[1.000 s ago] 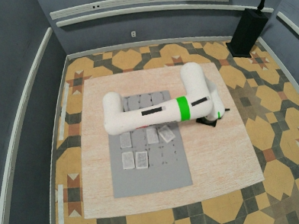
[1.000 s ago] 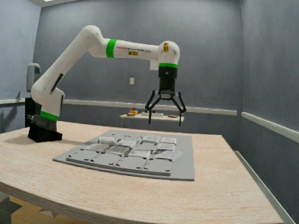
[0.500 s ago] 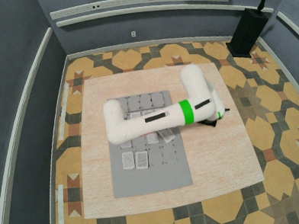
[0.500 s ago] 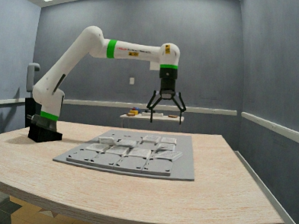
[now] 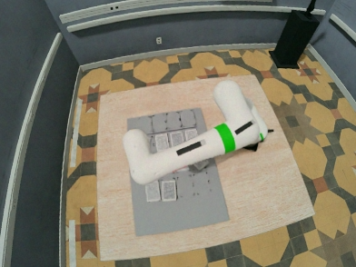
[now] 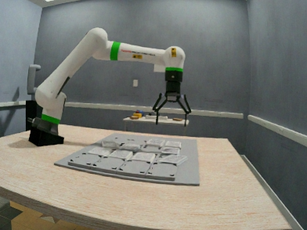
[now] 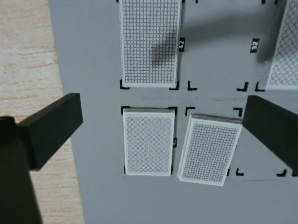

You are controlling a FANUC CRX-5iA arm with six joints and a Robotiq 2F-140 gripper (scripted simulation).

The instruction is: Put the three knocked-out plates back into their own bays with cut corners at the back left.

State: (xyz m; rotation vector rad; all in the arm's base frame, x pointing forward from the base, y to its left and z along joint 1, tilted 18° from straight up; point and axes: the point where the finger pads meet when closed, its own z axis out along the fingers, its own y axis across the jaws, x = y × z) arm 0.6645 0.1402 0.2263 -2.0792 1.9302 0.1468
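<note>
My gripper is now 31 cm past the plate, 8 cm to the left of it and 13 cm above it.
</note>
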